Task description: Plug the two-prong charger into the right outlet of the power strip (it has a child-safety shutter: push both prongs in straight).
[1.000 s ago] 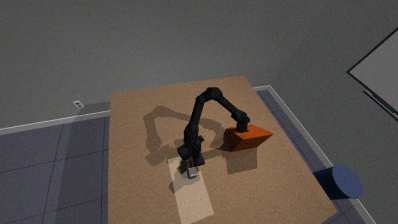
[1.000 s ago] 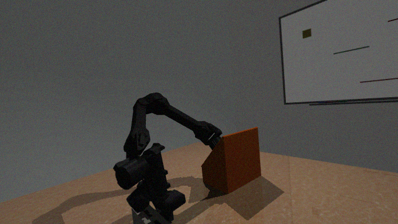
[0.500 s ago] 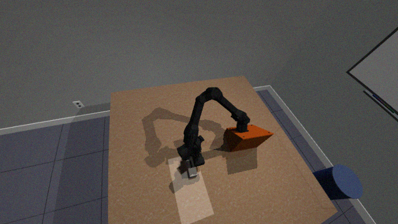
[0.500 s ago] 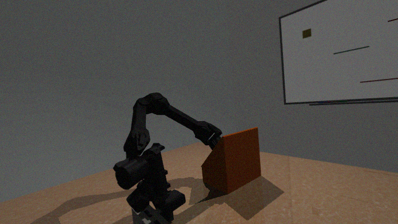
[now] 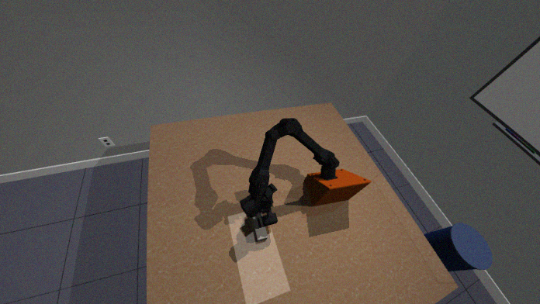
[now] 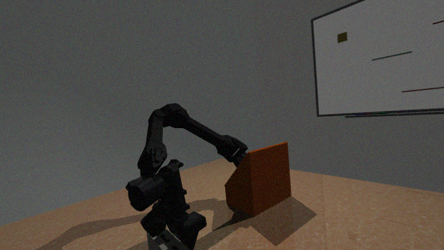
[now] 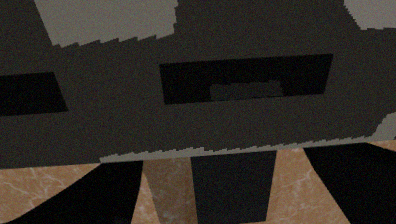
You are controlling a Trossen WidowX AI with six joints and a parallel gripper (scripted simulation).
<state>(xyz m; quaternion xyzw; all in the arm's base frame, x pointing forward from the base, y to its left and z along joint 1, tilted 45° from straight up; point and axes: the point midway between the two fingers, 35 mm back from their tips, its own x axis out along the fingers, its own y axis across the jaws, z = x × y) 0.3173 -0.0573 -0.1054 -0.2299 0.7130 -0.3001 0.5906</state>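
The black two-prong charger lies 2 cm ahead of my gripper tip and 1 cm above it.
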